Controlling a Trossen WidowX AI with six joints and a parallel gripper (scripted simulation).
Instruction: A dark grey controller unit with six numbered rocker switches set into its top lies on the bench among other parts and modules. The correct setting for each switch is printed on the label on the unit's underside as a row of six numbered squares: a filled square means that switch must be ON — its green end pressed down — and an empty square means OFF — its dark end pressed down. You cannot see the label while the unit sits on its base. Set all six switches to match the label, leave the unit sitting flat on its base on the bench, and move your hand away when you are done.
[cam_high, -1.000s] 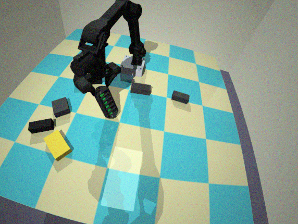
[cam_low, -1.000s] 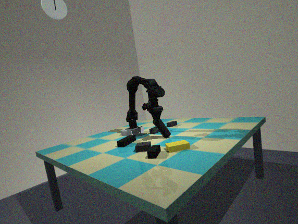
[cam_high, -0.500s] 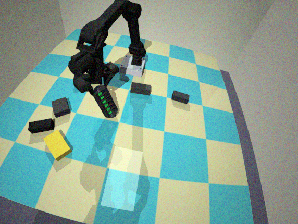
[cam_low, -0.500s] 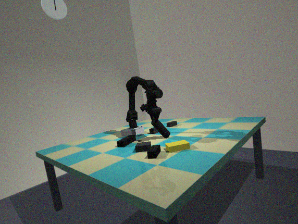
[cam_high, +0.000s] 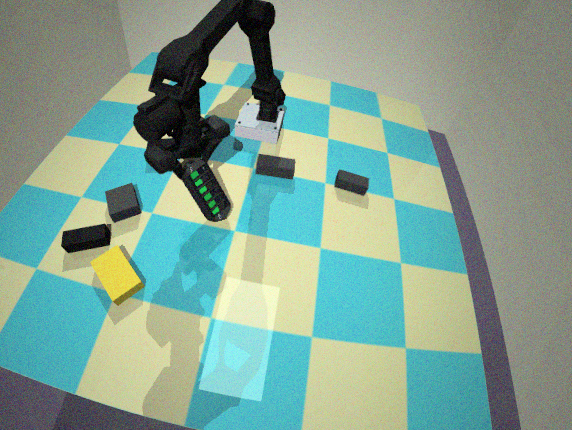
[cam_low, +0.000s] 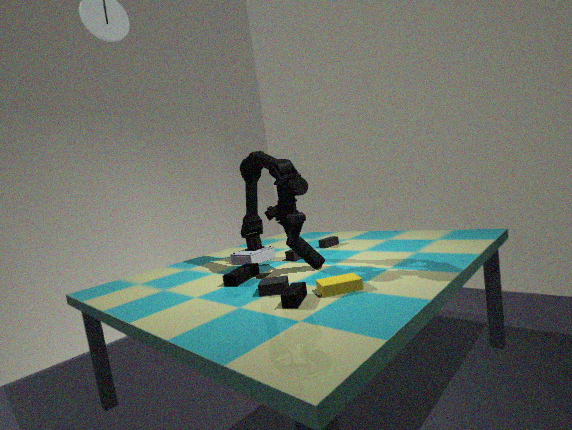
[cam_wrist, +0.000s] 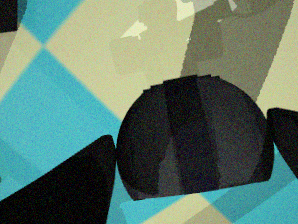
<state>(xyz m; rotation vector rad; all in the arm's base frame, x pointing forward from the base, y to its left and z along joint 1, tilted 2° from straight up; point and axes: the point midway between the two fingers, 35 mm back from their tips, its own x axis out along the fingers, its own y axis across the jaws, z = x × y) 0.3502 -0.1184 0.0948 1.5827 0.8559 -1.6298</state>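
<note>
Right now the long dark block is 15 cm behind my gripper tip, 12 cm to the right of it and 9 cm below it. Round my gripper tip: yellow block (25 cm ahead, 11 cm to the right, 10 cm below).
</note>
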